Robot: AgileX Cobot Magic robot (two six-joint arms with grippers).
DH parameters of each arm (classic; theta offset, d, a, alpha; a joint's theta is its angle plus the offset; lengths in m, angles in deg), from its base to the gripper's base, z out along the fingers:
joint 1: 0 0.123 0 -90
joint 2: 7.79 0 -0.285 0
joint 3: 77.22 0 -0.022 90
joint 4: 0 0.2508 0 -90
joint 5: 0 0 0.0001 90
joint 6: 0 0.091 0 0
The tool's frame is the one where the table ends.
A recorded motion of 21 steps. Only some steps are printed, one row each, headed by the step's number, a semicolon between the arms.
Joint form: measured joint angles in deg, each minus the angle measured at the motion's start. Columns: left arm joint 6, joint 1, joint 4, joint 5, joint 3, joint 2; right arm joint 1, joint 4, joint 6, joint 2, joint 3, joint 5.
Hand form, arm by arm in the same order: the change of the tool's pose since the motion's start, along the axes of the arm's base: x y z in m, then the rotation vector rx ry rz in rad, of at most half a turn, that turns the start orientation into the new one. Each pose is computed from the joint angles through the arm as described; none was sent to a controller.
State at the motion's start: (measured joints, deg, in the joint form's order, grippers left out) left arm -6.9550 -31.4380 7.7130 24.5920 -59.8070 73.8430; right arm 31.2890 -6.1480 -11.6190 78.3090 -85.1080 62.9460
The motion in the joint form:
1: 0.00 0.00 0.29 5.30 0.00 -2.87; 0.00 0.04 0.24 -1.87 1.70 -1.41
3: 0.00 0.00 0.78 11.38 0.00 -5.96; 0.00 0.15 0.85 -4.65 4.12 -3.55
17: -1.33 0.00 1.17 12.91 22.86 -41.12; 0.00 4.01 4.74 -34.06 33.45 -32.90
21: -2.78 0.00 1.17 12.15 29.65 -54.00; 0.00 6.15 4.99 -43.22 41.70 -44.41
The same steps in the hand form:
1: -0.0128 0.0092 0.0071 0.0274 0.0320 0.0119; -0.0065 -0.0038 0.0015 0.0169 -0.0223 -0.0005
3: -0.0273 0.0200 0.0137 0.0623 0.0705 0.0264; -0.0163 -0.0093 0.0039 0.0468 -0.0561 -0.0042
17: -0.1501 0.0958 -0.0096 -0.0505 -0.0833 0.0443; -0.1121 -0.0600 -0.0142 0.4138 -0.4362 0.0076
21: -0.1837 0.1162 -0.0272 -0.1349 -0.1738 0.0539; -0.1393 -0.0745 -0.0219 0.5623 -0.5990 0.0206

